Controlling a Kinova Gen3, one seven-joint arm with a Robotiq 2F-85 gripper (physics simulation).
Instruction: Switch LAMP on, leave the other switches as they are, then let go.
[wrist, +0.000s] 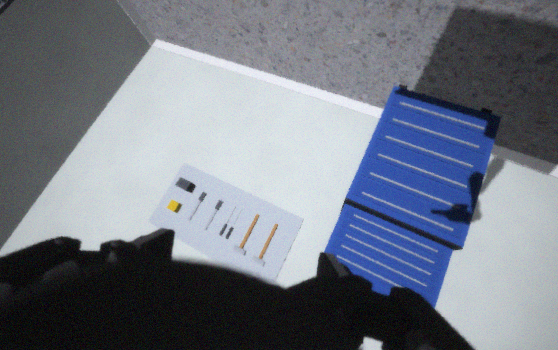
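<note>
My gripper (245, 257) is open, its two dark fingertips wide apart at the bottom of the wrist view with no object between them. It is high above the white table top. No switch that I can make out as LAMP shows in this view, and no label can be read. The gripper's dark body hides the bottom of the view.
A pale grey panel (197, 242) bears a grey block (185, 184), a yellow block (174, 206), several thin dark-ended tools and two orange-handled hammers. A large blue ribbed object (419, 145) lies at the right, across the edge of the white table (150, 125). Speckled floor lies beyond.
</note>
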